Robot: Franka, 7 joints.
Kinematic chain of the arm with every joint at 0, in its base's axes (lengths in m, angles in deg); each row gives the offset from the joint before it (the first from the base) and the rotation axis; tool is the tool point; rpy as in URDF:
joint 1: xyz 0 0 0.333 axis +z
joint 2: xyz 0 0 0 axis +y
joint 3: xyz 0 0 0.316 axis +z
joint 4: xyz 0.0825 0 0 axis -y
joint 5: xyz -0.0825 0 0.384 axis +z
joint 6: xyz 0 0 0 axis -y
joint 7: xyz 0.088 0 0 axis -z
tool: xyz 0 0 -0.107 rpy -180 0 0
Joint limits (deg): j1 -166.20..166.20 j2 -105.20..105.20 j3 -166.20..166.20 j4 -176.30..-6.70 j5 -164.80..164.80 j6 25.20..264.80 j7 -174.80..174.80
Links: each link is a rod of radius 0.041 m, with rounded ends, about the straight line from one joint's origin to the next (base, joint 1, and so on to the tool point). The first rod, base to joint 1, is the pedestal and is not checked.
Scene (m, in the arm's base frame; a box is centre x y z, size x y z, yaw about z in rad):
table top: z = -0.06
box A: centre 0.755 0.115 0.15 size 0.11 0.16 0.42 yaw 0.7
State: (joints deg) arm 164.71 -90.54 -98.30 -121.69 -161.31 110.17 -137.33
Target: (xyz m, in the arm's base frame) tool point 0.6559 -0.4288 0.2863
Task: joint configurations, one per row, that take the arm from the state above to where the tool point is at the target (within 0.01 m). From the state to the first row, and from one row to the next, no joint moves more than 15 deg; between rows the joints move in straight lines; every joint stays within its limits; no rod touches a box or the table.
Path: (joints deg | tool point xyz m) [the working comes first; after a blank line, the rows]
Joints at the target: 106.71 -79.54 -104.16 -78.16 -162.75 100.35 -137.33
Straight joint move there: touches box A.

1: 164.91 -75.75 -100.96 -106.77 -162.01 108.61 -139.02 | 0.4833 0.4821 0.2777
2: 165.12 -60.95 -103.63 -91.85 -162.71 107.06 -140.72 | 0.6050 0.4237 0.4139
3: 165.32 -46.16 -106.29 -76.93 -163.40 105.50 -142.41 | 0.6489 0.3504 0.6137
4: 165.52 -31.37 -108.96 -62.01 -164.10 103.95 -144.11 | 0.5885 0.2739 0.8372
5: 165.73 -16.58 -111.62 -47.09 -164.80 102.39 -145.80 | 0.4202 0.2022 1.0327
6: 153.92 -29.17 -110.13 -53.31 -164.39 101.98 -144.11 | 0.5971 0.0942 0.9077
7: 142.12 -41.76 -108.64 -59.52 -163.98 101.57 -142.41 | 0.7061 -0.0526 0.7567
8: 130.32 -54.35 -107.14 -65.73 -163.57 101.17 -140.72 | 0.7432 -0.2054 0.5936
9: 118.51 -66.94 -105.65 -71.95 -163.16 100.76 -139.02 | 0.7195 -0.3366 0.4325
10: 106.71 -79.54 -104.16 -78.16 -162.75 100.35 -137.33 | 0.6559 -0.4288 0.2863

